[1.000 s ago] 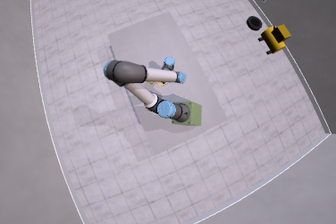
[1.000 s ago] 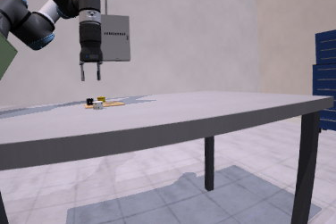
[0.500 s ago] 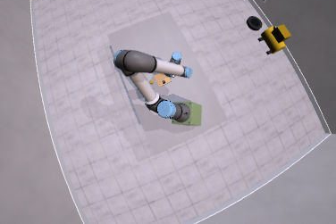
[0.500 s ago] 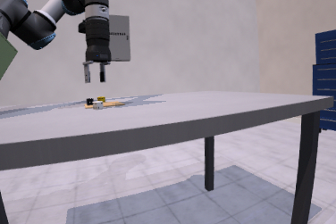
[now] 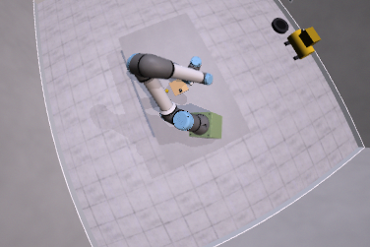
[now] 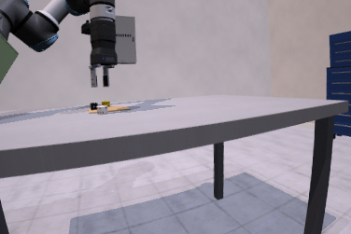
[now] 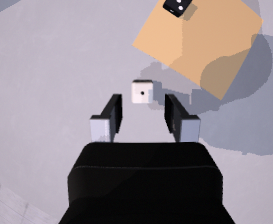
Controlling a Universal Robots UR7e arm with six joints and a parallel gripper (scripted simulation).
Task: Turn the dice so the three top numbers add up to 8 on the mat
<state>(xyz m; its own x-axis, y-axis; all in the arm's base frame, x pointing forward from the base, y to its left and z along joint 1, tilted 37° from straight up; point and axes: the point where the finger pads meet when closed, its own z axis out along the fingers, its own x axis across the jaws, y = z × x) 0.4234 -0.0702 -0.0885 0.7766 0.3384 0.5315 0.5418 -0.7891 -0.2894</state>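
My gripper is now 90 mm above the white die. Round my hand: mat: 20 mm ahead, 110 mm to the left, 100 mm below; then yellow die: 20 mm ahead, 230 mm to the left, 90 mm below.
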